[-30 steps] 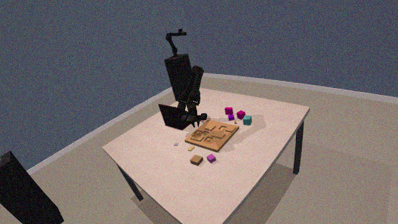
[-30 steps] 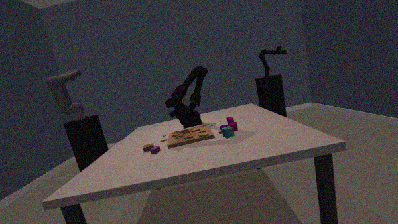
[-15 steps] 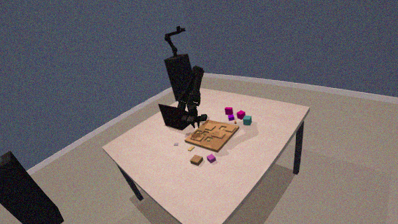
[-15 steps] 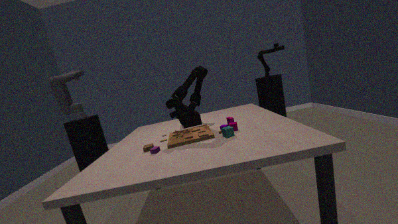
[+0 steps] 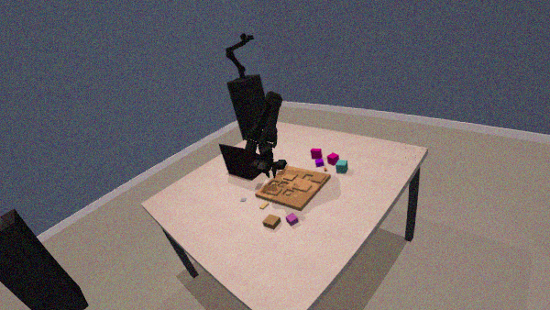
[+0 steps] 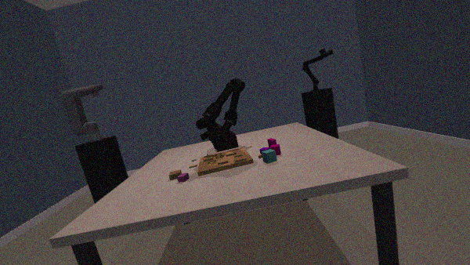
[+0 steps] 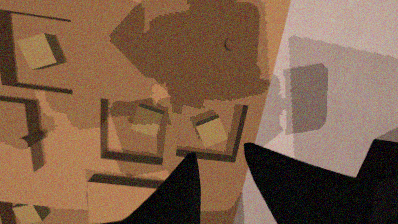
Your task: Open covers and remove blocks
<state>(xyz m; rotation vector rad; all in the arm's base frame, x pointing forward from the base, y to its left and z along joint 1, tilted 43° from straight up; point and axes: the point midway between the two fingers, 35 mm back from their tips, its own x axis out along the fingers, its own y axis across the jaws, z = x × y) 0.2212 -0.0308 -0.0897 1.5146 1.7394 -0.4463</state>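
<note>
The small orange block lies 23 cm to the left of my gripper tip, 20 cm ahead of it and 5 cm below it. The rest, counted from my gripper tip: magenta block: 32 cm to the left, 20 cm ahead, 3 cm below; tiny grey block: 17 cm to the right, 8 cm behind, 6 cm below; brown block: 24 cm to the right, 19 cm ahead, 4 cm below.
</note>
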